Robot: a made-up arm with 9 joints. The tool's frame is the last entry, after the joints.
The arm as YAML. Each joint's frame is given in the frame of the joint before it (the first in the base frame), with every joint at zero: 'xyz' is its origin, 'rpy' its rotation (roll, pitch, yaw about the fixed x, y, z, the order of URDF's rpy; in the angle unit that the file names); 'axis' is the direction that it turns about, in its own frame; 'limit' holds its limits. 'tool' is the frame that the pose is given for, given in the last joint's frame.
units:
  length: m
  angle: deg
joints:
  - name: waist
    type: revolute
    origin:
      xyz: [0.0, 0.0, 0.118]
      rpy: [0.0, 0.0, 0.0]
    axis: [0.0, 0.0, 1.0]
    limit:
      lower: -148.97
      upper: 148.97
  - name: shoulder
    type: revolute
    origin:
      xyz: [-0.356, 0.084, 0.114]
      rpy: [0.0, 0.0, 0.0]
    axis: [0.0, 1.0, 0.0]
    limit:
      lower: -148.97
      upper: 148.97
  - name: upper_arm
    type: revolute
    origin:
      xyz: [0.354, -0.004, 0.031]
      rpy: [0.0, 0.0, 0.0]
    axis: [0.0, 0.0, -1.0]
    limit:
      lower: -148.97
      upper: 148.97
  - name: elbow
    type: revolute
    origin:
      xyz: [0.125, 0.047, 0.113]
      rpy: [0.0, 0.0, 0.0]
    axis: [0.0, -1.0, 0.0]
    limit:
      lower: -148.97
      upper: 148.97
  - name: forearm
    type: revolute
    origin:
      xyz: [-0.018, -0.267, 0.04]
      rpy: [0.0, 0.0, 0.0]
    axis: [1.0, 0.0, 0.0]
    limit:
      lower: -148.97
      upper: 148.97
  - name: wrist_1
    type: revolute
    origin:
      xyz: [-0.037, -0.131, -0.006]
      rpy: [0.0, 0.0, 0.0]
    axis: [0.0, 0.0, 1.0]
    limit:
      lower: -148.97
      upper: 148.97
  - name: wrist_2
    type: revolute
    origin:
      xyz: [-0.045, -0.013, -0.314]
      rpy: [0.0, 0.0, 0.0]
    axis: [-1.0, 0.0, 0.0]
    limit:
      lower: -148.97
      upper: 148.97
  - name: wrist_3
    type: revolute
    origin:
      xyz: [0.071, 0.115, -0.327]
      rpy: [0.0, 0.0, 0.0]
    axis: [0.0, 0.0, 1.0]
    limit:
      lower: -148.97
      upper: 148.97
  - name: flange
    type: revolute
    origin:
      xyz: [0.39, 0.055, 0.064]
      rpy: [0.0, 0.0, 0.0]
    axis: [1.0, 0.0, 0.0]
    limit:
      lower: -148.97
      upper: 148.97
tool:
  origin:
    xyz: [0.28, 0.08, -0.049]
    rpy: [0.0, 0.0, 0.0]
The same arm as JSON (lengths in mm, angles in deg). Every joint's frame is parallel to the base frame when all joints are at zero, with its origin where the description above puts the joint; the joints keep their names.
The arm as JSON. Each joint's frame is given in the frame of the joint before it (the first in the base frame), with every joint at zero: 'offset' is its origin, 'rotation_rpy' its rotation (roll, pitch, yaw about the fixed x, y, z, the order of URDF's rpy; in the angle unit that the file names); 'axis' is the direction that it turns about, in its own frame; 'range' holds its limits. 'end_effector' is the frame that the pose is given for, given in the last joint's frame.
{"length_unit": "mm", "angle_unit": "deg", "chain": [
  {"id": "waist", "offset": [0.0, 0.0, 118.0], "rotation_rpy": [0.0, 0.0, 0.0], "axis": [0.0, 0.0, 1.0], "range": [-148.97, 148.97]},
  {"id": "shoulder", "offset": [-356.0, 84.0, 114.0], "rotation_rpy": [0.0, 0.0, 0.0], "axis": [0.0, 1.0, 0.0], "range": [-148.97, 148.97]},
  {"id": "upper_arm", "offset": [354.0, -4.0, 31.0], "rotation_rpy": [0.0, 0.0, 0.0], "axis": [0.0, 0.0, -1.0], "range": [-148.97, 148.97]},
  {"id": "elbow", "offset": [125.0, 47.0, 113.0], "rotation_rpy": [0.0, 0.0, 0.0], "axis": [0.0, -1.0, 0.0], "range": [-148.97, 148.97]},
  {"id": "forearm", "offset": [-18.0, -267.0, 40.0], "rotation_rpy": [0.0, 0.0, 0.0], "axis": [1.0, 0.0, 0.0], "range": [-148.97, 148.97]},
  {"id": "wrist_1", "offset": [-37.0, -131.0, -6.0], "rotation_rpy": [0.0, 0.0, 0.0], "axis": [0.0, 0.0, 1.0], "range": [-148.97, 148.97]},
  {"id": "wrist_2", "offset": [-45.0, -13.0, -314.0], "rotation_rpy": [0.0, 0.0, 0.0], "axis": [-1.0, 0.0, 0.0], "range": [-148.97, 148.97]},
  {"id": "wrist_3", "offset": [71.0, 115.0, -327.0], "rotation_rpy": [0.0, 0.0, 0.0], "axis": [0.0, 0.0, 1.0], "range": [-148.97, 148.97]},
  {"id": "flange", "offset": [390.0, 55.0, 64.0], "rotation_rpy": [0.0, 0.0, 0.0], "axis": [1.0, 0.0, 0.0], "range": [-148.97, 148.97]}
], "end_effector": {"offset": [280.0, 80.0, -49.0], "rotation_rpy": [0.0, 0.0, 0.0]}}

